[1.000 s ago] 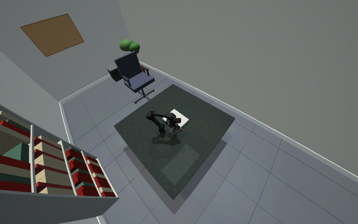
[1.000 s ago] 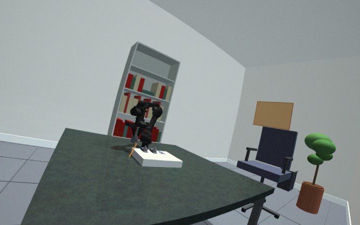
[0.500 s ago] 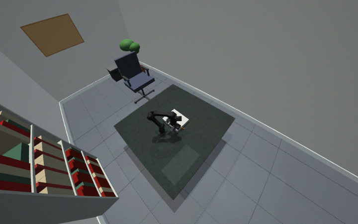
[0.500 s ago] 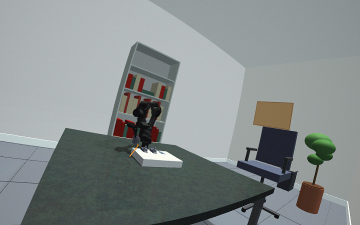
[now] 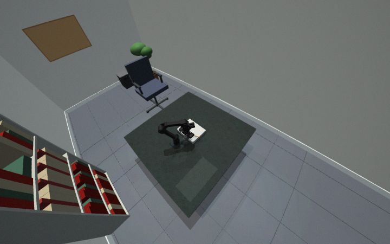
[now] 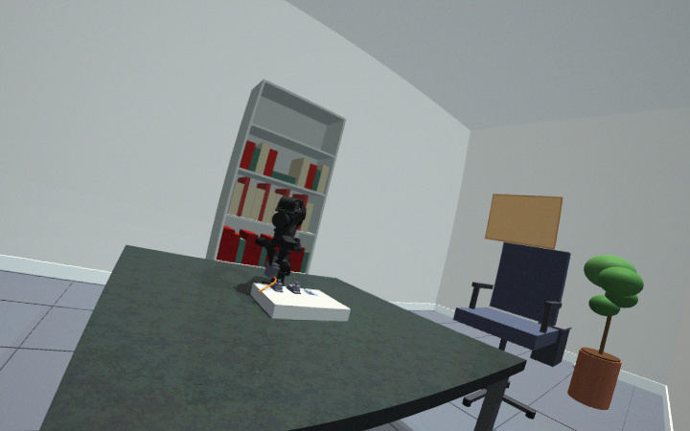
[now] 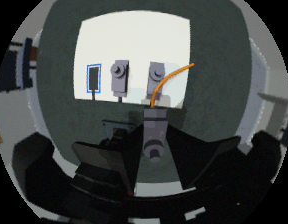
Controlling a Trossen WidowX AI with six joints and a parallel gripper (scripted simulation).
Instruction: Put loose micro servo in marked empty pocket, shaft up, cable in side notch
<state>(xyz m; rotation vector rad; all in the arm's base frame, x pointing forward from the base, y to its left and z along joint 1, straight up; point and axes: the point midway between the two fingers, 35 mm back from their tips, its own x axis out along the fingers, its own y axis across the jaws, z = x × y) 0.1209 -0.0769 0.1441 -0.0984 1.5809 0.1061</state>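
Now: gripper tip 17 cm short of the white robot deck, 10 cm above it and 8 cm to the right of it.
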